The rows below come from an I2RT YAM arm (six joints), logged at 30 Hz.
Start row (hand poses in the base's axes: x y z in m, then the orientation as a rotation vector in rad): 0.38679, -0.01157, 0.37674, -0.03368, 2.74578, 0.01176
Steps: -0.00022, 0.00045, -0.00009, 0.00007, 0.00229, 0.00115; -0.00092, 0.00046, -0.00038, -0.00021, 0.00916, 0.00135; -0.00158, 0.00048, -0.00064, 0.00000, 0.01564, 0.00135; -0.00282, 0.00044, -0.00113, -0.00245, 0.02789, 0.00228; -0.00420, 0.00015, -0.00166, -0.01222, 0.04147, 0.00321; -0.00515, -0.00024, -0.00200, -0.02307, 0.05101, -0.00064; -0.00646, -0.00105, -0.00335, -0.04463, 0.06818, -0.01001; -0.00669, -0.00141, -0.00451, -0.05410, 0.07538, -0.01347; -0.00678, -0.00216, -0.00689, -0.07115, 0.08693, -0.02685; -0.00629, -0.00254, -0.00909, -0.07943, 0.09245, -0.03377; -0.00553, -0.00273, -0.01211, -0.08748, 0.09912, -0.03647; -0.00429, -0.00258, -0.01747, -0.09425, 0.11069, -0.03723; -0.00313, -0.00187, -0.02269, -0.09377, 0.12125, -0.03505; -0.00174, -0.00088, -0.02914, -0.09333, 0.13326, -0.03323; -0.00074, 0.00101, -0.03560, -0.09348, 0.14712, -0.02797; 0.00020, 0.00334, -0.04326, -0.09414, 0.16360, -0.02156; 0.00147, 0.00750, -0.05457, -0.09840, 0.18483, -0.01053
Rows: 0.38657, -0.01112, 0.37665, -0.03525, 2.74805, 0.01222; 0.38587, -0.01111, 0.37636, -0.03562, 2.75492, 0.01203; 0.38521, -0.01109, 0.37610, -0.03559, 2.76140, 0.01245; 0.38397, -0.01113, 0.37561, -0.03759, 2.77367, 0.00956; 0.38259, -0.01142, 0.37508, -0.04166, 2.78734, -0.00348; 0.38164, -0.01181, 0.37474, -0.03937, 2.79698, -0.01950; 0.38033, -0.01262, 0.37339, -0.03238, 2.81412, -0.05206; 0.38010, -0.01298, 0.37223, -0.03021, 2.82119, -0.06628; 0.38001, -0.01373, 0.36985, -0.01622, 2.83235, -0.09401; 0.38050, -0.01411, 0.36765, -0.00880, 2.83756, -0.10766; 0.38126, -0.01430, 0.36463, -0.00723, 2.84391, -0.11984; 0.38250, -0.01415, 0.35927, -0.00802, 2.85518, -0.12981; 0.38366, -0.01344, 0.35405, -0.01093, 2.86578, -0.12870; 0.38505, -0.01245, 0.34760, -0.01335, 2.87782, -0.12776; 0.38605, -0.01056, 0.34114, -0.02085, 2.89170, -0.12672; 0.38699, -0.00823, 0.33348, -0.03022, 2.90815, -0.12610; 0.38826, -0.00407, 0.32217, -0.04738, 2.92914, -0.12943
